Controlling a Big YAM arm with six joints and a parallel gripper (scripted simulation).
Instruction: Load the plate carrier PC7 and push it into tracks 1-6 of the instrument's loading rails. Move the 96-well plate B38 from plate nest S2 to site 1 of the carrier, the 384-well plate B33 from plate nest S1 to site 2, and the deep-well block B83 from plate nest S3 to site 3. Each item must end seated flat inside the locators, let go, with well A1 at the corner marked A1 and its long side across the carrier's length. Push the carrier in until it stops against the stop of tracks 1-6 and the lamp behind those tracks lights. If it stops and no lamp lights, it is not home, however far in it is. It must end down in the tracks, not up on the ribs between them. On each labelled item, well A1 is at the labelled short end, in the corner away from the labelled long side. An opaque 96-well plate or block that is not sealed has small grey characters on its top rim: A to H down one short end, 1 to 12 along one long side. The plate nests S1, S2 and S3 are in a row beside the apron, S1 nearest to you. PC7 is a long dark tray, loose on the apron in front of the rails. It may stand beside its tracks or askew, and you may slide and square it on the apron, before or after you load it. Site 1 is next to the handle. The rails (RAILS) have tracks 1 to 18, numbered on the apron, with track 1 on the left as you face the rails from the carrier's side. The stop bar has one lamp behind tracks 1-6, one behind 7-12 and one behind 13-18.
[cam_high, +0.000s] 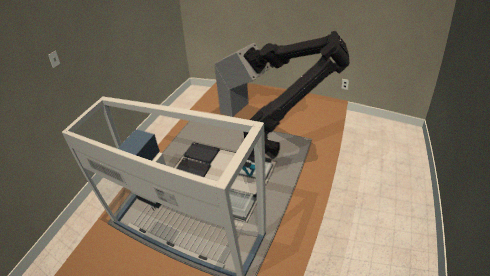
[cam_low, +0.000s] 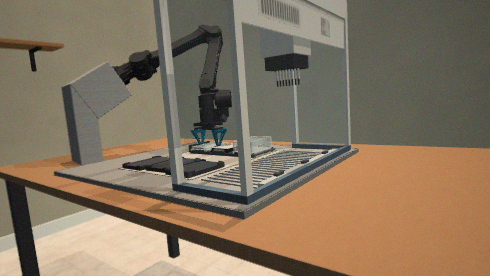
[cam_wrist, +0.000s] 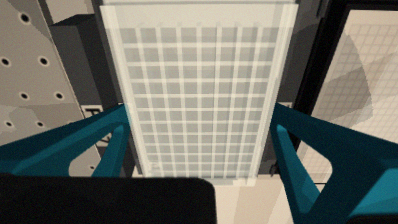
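Right now the white 96-well plate is 10 mm below my hand. Also, from my hand: plate nest S3 (220 mm ahead, 240 mm to the right, 20 mm below); then deep-well block B83 (210 mm ahead, 20 mm to the left); then carrier PC7 (100 mm ahead, 10 mm to the left, 10 mm below).
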